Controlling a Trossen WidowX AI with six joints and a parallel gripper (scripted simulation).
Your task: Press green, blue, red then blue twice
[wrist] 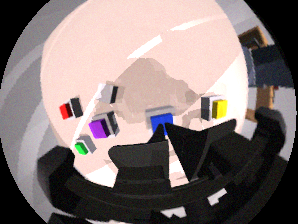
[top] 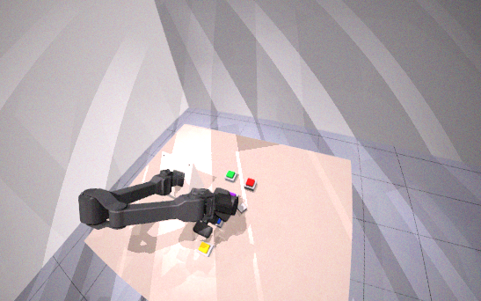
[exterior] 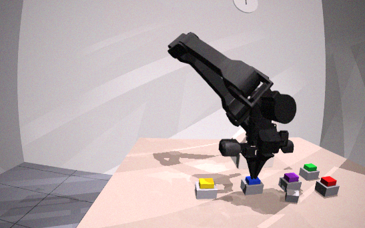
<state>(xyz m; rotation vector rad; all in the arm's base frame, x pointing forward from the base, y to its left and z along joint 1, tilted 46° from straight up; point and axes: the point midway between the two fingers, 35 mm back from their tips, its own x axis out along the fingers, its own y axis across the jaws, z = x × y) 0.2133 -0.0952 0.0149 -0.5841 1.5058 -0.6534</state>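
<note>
Right now my gripper tip is 10 mm above the blue button. The rest, counted from my gripper tip: yellow button (120 mm to the right); small grey block (90 mm to the left, 70 mm ahead, 30 mm below); purple button (110 mm to the left, 10 mm ahead).
</note>
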